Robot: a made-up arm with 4 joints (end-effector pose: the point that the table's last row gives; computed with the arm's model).
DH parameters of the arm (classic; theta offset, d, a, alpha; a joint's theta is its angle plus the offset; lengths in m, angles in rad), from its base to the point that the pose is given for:
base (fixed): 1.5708 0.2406 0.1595 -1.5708
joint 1: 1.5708 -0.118 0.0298 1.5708
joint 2: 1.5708 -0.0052 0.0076 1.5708
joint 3: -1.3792 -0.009 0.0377 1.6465
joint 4: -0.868 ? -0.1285 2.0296
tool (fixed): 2.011 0.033 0 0
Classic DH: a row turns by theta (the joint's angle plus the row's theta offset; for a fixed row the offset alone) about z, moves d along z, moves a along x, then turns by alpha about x.
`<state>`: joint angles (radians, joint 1 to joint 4).
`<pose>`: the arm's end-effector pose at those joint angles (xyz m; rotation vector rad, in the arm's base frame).
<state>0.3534 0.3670 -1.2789 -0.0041</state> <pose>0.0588 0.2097 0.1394 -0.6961 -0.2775 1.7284</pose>
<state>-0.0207 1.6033 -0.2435 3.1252</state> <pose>0.2101 0.0169 0.1541 1.3225 0.3097 -1.5802</pose>
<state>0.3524 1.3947 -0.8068 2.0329</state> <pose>0.2654 0.1544 0.1962 1.0781 0.6963 -0.3788</pose>
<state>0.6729 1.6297 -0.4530 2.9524</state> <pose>0.2239 0.0017 0.2265 0.8609 0.0464 -1.4432</pose>
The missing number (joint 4, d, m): 0.0719
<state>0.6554 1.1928 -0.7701 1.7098</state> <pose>0.2444 0.1936 0.2146 0.5452 0.5816 -0.0570</pose>
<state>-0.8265 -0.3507 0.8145 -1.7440</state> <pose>0.0634 0.1677 0.0553 -1.2257 1.0912 0.4105</pose>
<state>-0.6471 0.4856 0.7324 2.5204</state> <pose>0.1466 0.0202 0.2756 1.3507 -0.6687 -1.1924</pose>
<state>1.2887 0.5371 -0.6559 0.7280</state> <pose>0.1313 0.1797 0.1384 -1.0900 0.5235 0.7939</pose>
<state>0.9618 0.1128 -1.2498 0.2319</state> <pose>0.0637 0.1587 0.1317 -1.1109 0.1244 1.7927</pose>
